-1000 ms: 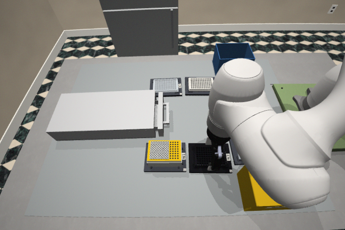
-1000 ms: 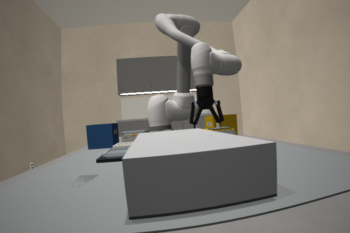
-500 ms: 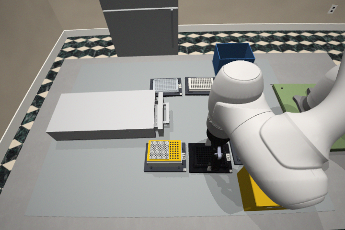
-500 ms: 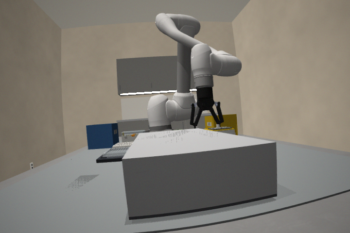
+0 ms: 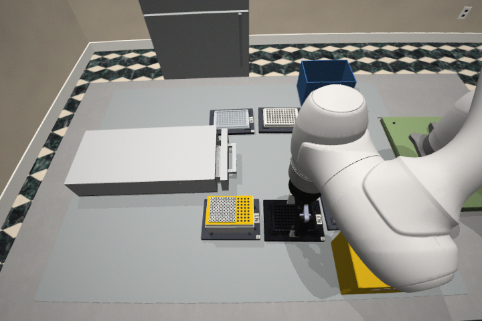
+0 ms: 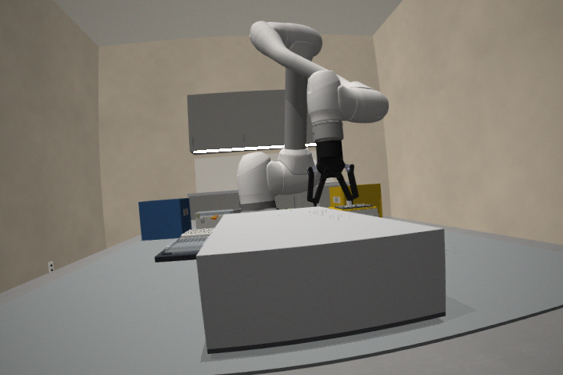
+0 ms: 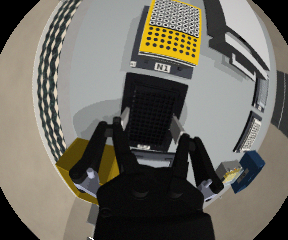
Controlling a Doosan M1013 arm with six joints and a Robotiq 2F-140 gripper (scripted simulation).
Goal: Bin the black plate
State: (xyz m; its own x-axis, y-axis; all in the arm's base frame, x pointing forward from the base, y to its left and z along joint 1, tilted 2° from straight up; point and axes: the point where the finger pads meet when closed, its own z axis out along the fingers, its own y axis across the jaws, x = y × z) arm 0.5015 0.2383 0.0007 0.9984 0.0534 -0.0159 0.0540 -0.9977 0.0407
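Right now the black plate is 20 mm below my hand. From my hand the other things lie so: yellow-framed tip rack: 170 mm ahead, 20 mm above; then pale lid: 170 mm behind, 50 mm to the right, 20 mm below; then black nest N3: 30 mm below.
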